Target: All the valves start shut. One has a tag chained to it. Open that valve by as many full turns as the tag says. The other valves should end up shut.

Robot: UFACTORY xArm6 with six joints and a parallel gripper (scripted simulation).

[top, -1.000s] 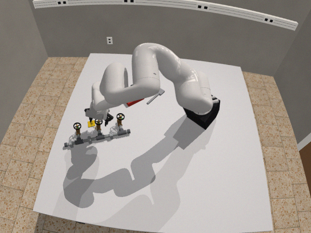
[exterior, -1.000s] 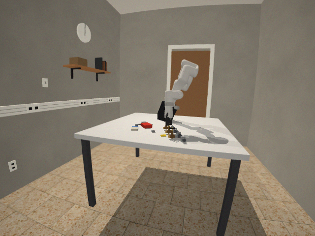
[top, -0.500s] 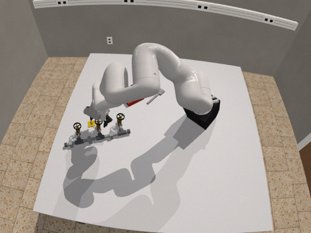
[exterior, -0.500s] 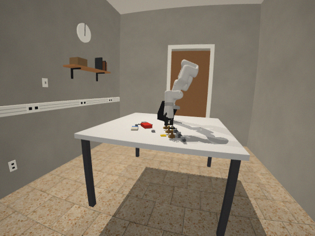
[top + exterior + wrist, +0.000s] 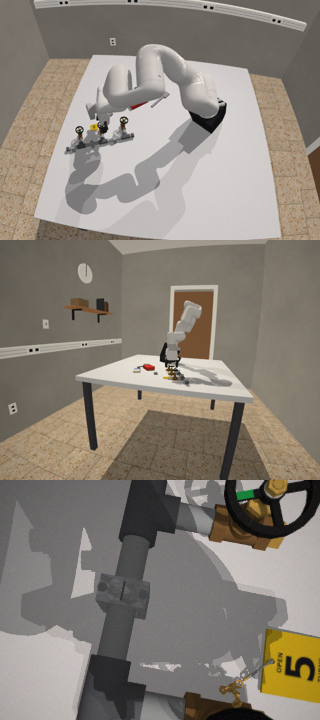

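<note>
Now: the yellow tag 6 cm ahead of my hand, 3 cm to the right of it and 8 cm below it. Also, from my hand: red box (20 cm behind, 23 cm to the right, 7 cm below); grey nut (3 cm behind, 14 cm to the right, 8 cm below); blue block (8 cm behind, 32 cm to the right, 8 cm below).
</note>
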